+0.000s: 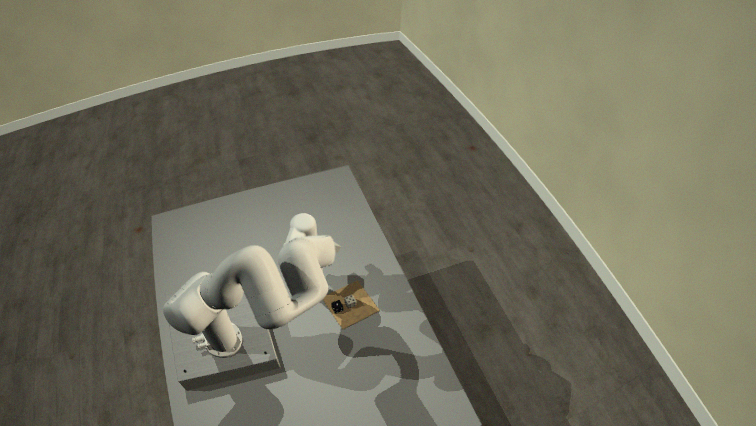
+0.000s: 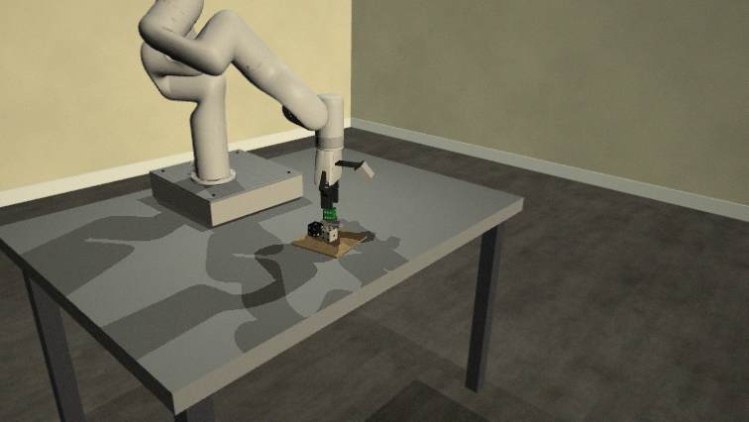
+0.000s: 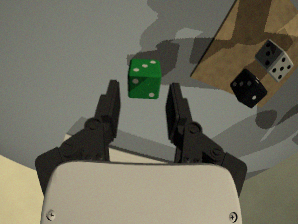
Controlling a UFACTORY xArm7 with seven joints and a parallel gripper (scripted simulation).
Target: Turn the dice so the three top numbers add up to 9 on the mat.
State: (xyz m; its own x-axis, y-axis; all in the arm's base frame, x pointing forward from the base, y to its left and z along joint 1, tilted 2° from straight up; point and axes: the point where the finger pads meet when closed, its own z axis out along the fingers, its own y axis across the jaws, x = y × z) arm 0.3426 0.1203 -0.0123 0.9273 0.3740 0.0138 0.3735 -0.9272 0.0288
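My gripper is now 4 cm above the green die. Also, from my hand: black die: 11 cm to the right, 5 cm ahead, 4 cm below; white die: 11 cm to the right, 9 cm ahead, 4 cm below; tan mat: 11 cm to the right, 9 cm ahead, 6 cm below.
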